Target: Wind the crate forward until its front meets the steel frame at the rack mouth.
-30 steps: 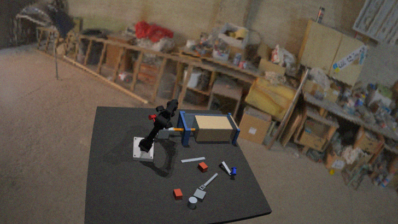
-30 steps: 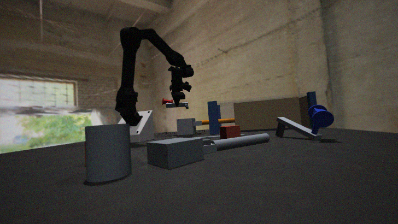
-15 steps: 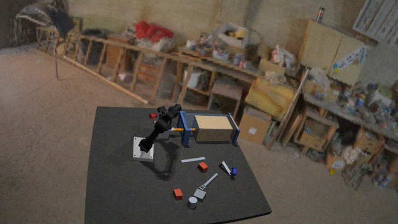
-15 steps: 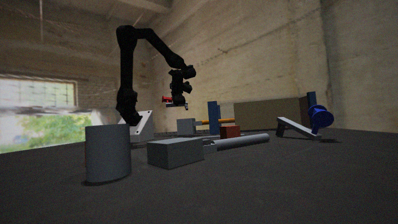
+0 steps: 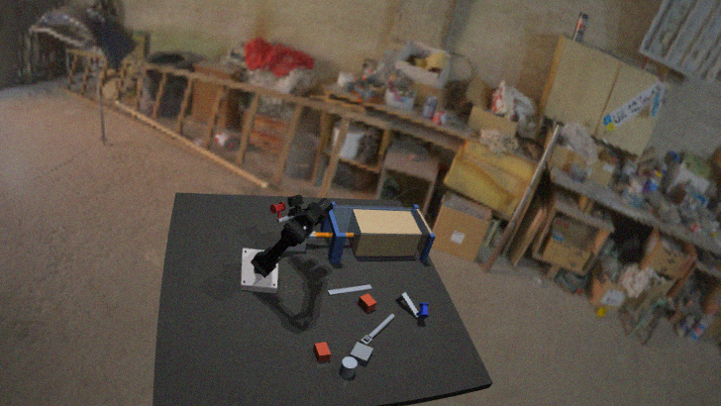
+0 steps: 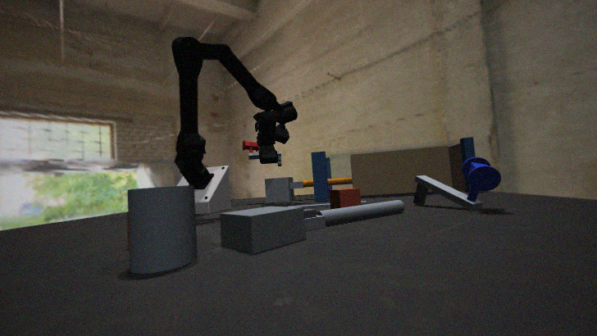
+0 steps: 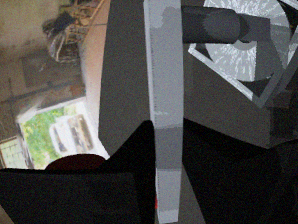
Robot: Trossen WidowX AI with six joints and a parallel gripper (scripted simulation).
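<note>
Right now the red knob is 5 cm behind my gripper tip, 1 cm to the right of it and 4 cm above it. The rest, counted from my gripper tip: grey winch 3 cm ahead, 2 cm to the left, 14 cm below; then grey bar 29 cm ahead, 24 cm to the right, 17 cm below; then clear-panelled cubby 44 cm ahead, 9 cm to the left, 6 cm below.
</note>
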